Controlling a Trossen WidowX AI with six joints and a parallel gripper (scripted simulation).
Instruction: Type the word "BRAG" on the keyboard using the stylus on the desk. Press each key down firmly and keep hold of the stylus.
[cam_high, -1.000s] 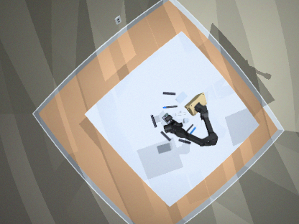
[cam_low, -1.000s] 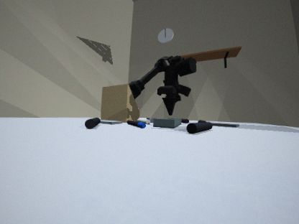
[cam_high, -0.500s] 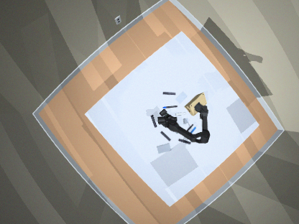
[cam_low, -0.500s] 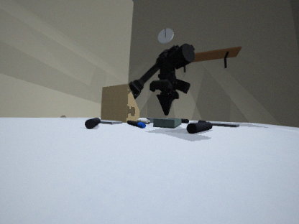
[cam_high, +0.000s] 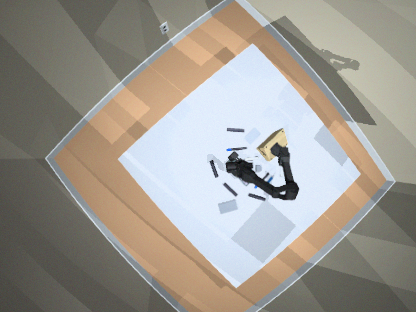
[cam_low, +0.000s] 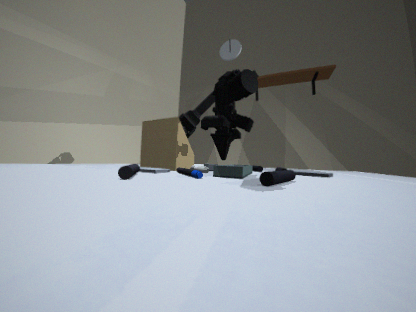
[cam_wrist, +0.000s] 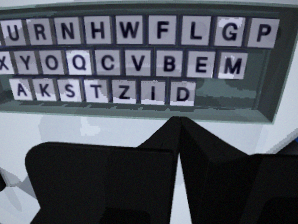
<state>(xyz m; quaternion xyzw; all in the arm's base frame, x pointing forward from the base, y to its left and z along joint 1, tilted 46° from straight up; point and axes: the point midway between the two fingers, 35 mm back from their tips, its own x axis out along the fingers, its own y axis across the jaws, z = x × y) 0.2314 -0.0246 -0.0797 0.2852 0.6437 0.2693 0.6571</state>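
My gripper tip is now 240 mm to the right of the blue stylus, 90 mm past it and 30 mm above it. From my gripper tip the other things lie so: grey block 250 mm ahead, 170 mm to the left, 40 mm below.
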